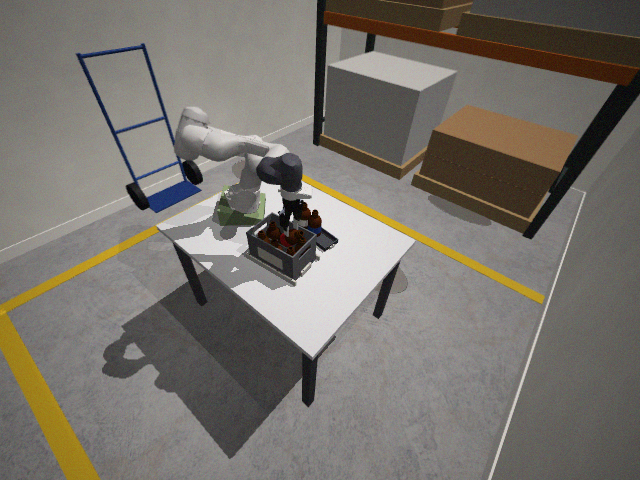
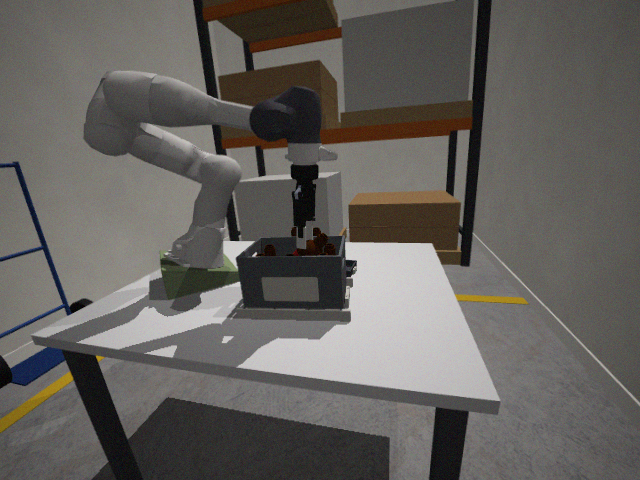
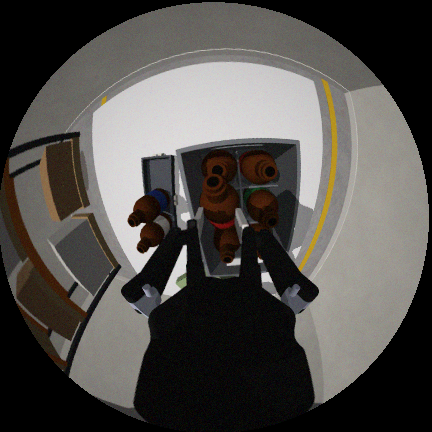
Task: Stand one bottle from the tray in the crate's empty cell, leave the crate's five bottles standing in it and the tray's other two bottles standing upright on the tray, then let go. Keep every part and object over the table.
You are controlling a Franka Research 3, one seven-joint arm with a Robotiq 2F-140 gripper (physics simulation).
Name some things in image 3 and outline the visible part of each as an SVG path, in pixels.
My gripper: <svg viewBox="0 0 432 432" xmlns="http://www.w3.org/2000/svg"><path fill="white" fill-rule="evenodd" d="M198 207L195 217L186 220L186 229L181 230L180 227L172 227L140 272L121 287L121 294L133 309L148 318L150 341L143 354L133 398L135 410L148 423L190 432L237 432L276 424L307 412L313 404L314 391L305 351L294 337L295 315L302 312L317 296L319 292L318 287L299 271L268 229L261 228L260 231L255 231L245 219L241 209L237 207L235 208L234 224L239 243L241 243L239 276L224 279L205 276L199 244L203 225L203 207ZM257 251L280 296L280 300L262 287ZM186 245L186 285L160 303L160 296L183 245Z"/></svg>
A white-label bottle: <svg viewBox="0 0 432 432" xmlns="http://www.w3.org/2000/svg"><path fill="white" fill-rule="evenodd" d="M169 215L161 212L152 222L145 223L142 226L139 234L140 240L136 246L138 252L144 253L149 247L155 247L162 241L172 225Z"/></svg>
A blue-label bottle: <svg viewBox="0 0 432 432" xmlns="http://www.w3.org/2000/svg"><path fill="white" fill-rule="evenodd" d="M164 189L155 188L135 201L133 212L127 218L127 222L131 227L138 226L141 222L152 222L168 206L169 195Z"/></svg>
A red-label bottle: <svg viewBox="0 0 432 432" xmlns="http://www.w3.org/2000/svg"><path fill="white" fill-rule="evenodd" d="M212 173L203 180L202 191L199 196L199 207L203 207L204 216L215 228L226 230L235 225L235 208L239 208L239 196L235 188L226 183L223 177Z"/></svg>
A red-label bottle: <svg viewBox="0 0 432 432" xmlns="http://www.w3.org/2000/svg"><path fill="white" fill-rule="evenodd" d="M235 225L226 230L214 227L213 245L220 252L219 257L224 263L232 262L234 252L240 246Z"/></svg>
